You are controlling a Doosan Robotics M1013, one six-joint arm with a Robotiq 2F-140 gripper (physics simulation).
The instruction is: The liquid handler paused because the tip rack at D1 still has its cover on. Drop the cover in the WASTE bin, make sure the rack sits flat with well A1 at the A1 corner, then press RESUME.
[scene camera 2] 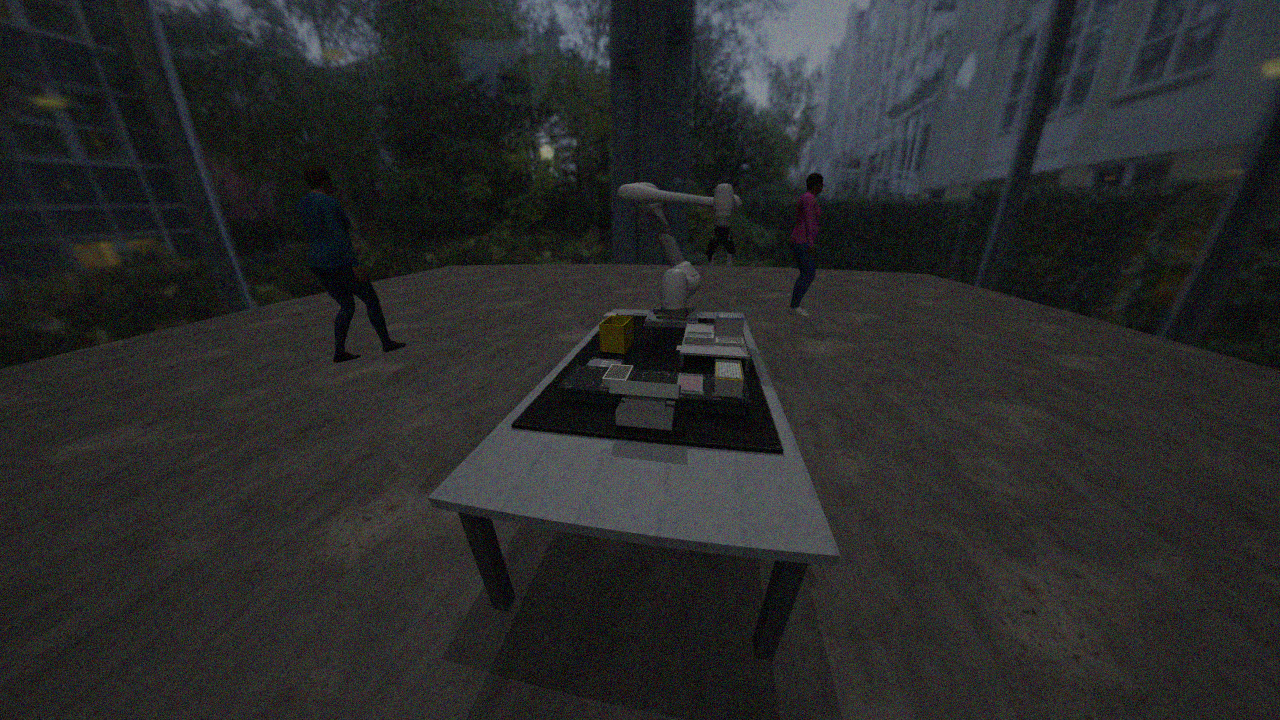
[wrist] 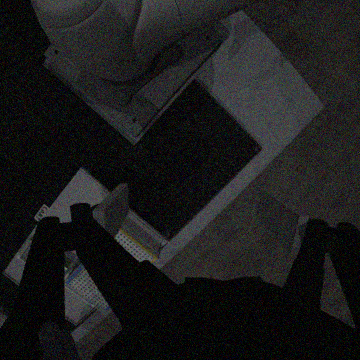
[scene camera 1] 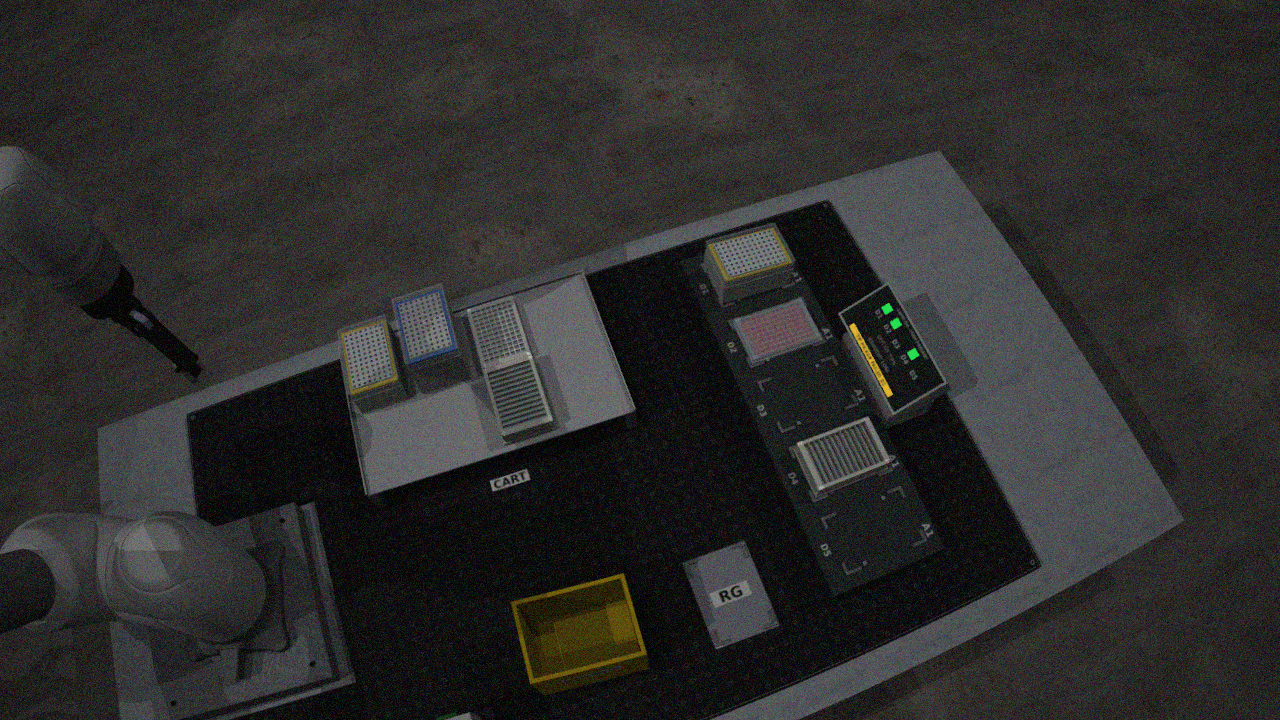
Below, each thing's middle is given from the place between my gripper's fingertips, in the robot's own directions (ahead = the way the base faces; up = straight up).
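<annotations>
The pink-topped plate (scene camera 1: 766,334) is 90 cm ahead of my hand. Measured from my hand, the plate is also 27 cm below and 2 cm to the left.
</annotations>
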